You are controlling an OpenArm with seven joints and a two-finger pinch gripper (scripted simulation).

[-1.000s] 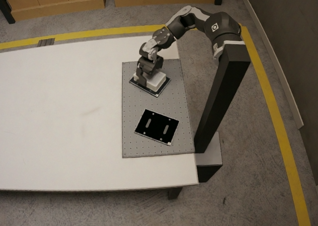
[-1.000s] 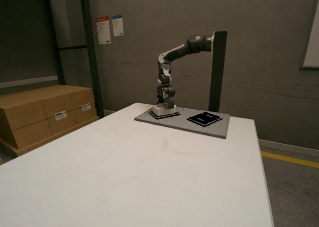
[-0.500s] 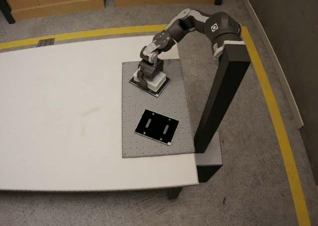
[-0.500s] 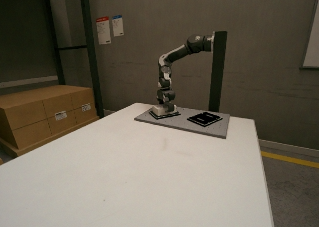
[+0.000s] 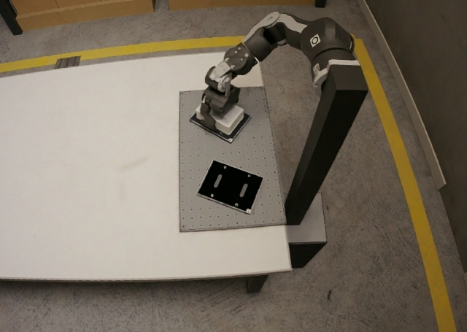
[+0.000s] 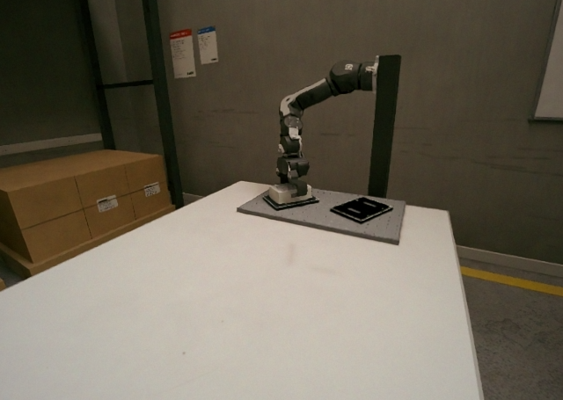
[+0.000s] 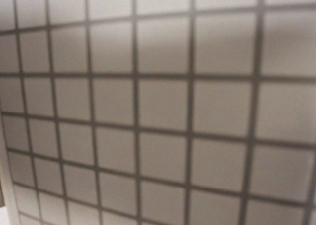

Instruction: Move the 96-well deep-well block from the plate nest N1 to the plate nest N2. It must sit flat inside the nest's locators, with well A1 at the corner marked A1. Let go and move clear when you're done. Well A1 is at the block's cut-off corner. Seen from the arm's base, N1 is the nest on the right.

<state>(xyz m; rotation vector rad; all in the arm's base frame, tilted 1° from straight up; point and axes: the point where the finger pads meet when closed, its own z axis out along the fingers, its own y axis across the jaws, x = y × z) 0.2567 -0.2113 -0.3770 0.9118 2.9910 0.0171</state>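
The white deep-well block lies right at my hand. From my hand the other things lie so: nest: 3 cm behind, 24 cm to the left, 3 cm below.
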